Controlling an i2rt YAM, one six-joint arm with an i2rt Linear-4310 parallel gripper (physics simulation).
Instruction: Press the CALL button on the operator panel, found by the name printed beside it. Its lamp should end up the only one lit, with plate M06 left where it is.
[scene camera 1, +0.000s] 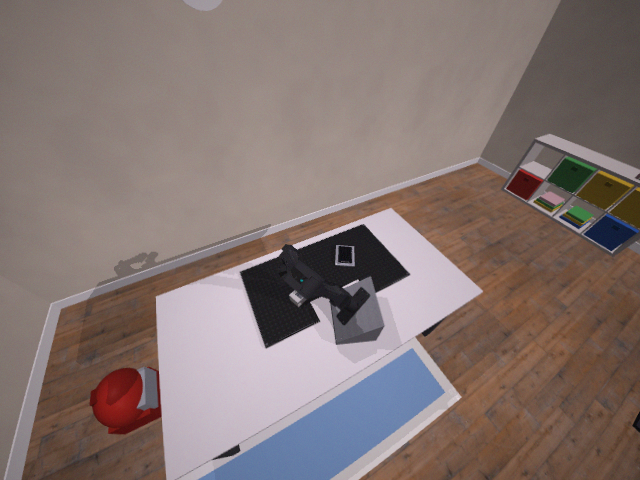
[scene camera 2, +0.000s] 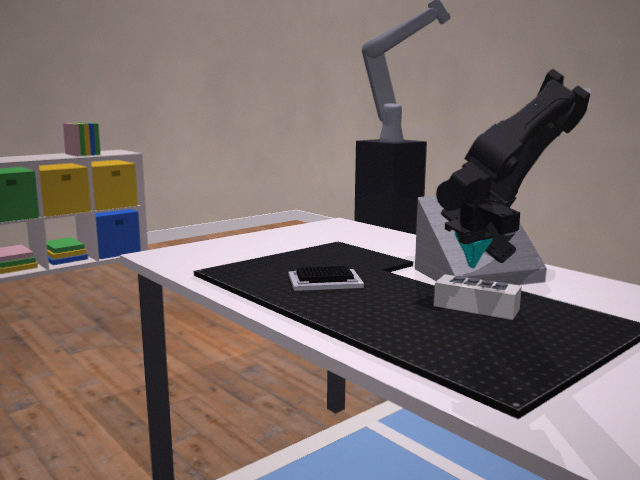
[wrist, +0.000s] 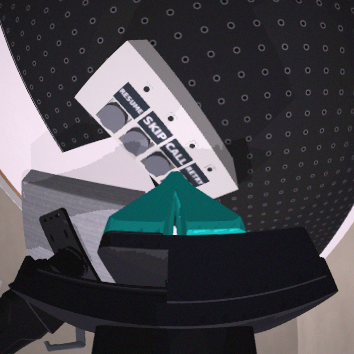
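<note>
The white operator panel stands on the black mat, with buttons beside RESUME, SKIP, CALL and RETRY labels. The grey CALL button lies beside the CALL label. The lamp holes, such as the one by CALL, look dark. My gripper is shut and empty. Its teal tips are above the panel and cover the RETRY button in the wrist view; the CALL button shows just up and left of them. A black ribbed plate sits in a white holder; no M06 print is readable.
The grey wedge-shaped arm base stands close behind the panel. The black perforated mat lies on the white table. A second grey arm stands on a black pedestal beyond the table.
</note>
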